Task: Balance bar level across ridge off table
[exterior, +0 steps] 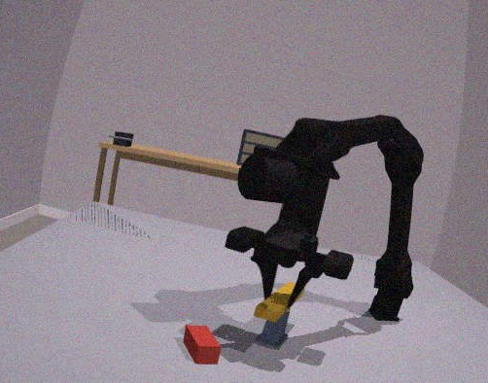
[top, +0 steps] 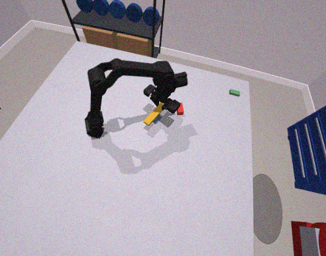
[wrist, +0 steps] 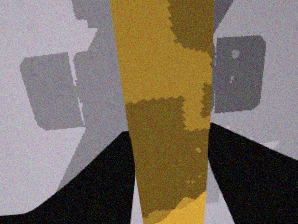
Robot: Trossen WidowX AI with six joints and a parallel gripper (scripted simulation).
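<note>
Now: gripper tip 3 cm to the left of the yellow bar and 1 cm past it. The rest, counted from my gripper tip: green block: 44 cm ahead, 31 cm to the left, 7 cm below; red block: 11 cm ahead, 7 cm to the left, 6 cm below.
</note>
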